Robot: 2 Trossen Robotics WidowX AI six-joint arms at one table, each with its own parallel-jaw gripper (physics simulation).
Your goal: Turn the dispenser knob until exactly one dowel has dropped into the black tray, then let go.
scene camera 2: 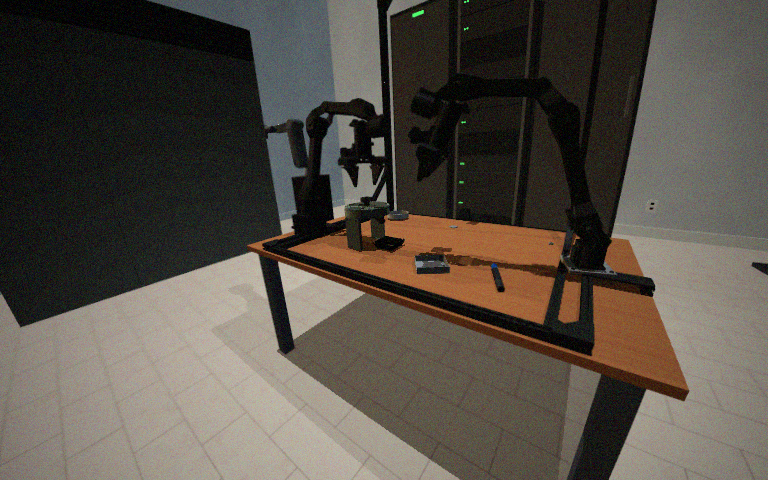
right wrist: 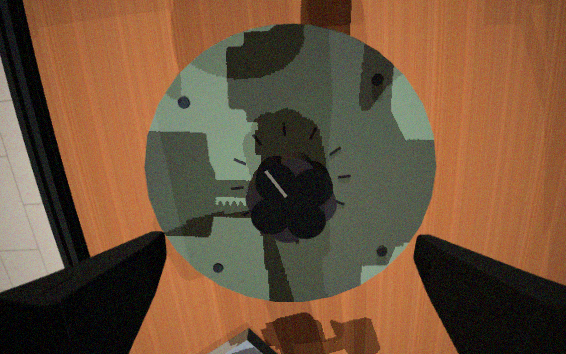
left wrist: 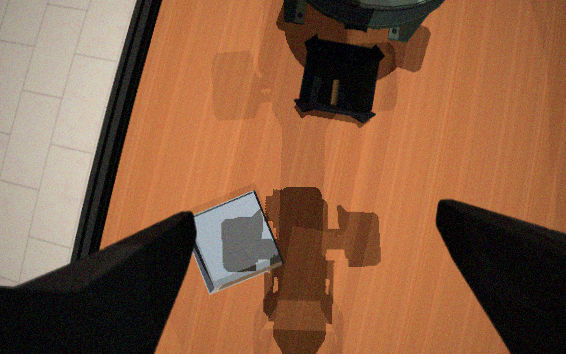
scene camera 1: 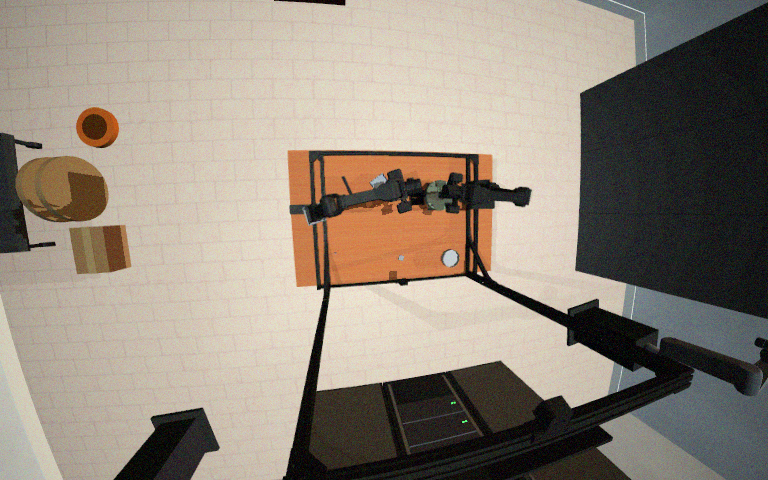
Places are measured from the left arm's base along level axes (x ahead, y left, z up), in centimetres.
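Pixels of known places: left gripper, fingertip midpoint: (scene camera 2: 422, 179) (left wrist: 314, 217); right gripper, fingertip midpoint: (scene camera 2: 365, 186) (right wrist: 292, 246); left arm's base at its link origin: (scene camera 2: 586, 263) (scene camera 1: 314, 214); right arm's base at its link origin: (scene camera 2: 309, 215).
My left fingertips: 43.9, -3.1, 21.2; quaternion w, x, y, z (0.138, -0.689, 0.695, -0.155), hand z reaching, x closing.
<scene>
Ahead of a thing's pixels: the offset from my left fingertips to its top centre, as dx, dy, dz.
The green round dispenser {+22.2, -7.7, -9.7} (scene camera 2: 354, 229) (right wrist: 200, 150) stands on the table. Its black lobed knob {+22.2, -7.7, -6.9} (scene camera 2: 366, 199) (right wrist: 295, 205) has a white line pointing up-left in the right wrist view. The black tray (scene camera 2: 390, 243) (left wrist: 336, 110) lies at the dispenser's foot. One tan dowel {+12.4, -5.2, -23.4} (left wrist: 335, 92) lies in it; the tray's inside is dark. My right gripper (scene camera 2: 365, 182) (right wrist: 292, 246) is open and empty above the knob, its fingers wide apart and clear of it. My left gripper (left wrist: 314, 217) is open and empty, high above the table beside the dispenser.
A pale square box {-4.3, +7.8, -22.4} (scene camera 2: 432, 270) lies on the table below my left gripper. A dark marker with a blue end {-22.2, +11.0, -22.8} (scene camera 2: 497, 280) lies beyond it. A round dish {+23.5, -46.8, -21.2} (scene camera 1: 450, 258) (scene camera 2: 398, 215) and a small pale thing {-5.4, -36.4, -24.1} (scene camera 1: 400, 257) are also on the table. A black frame bar (scene camera 2: 413, 291) runs along the edge.
</scene>
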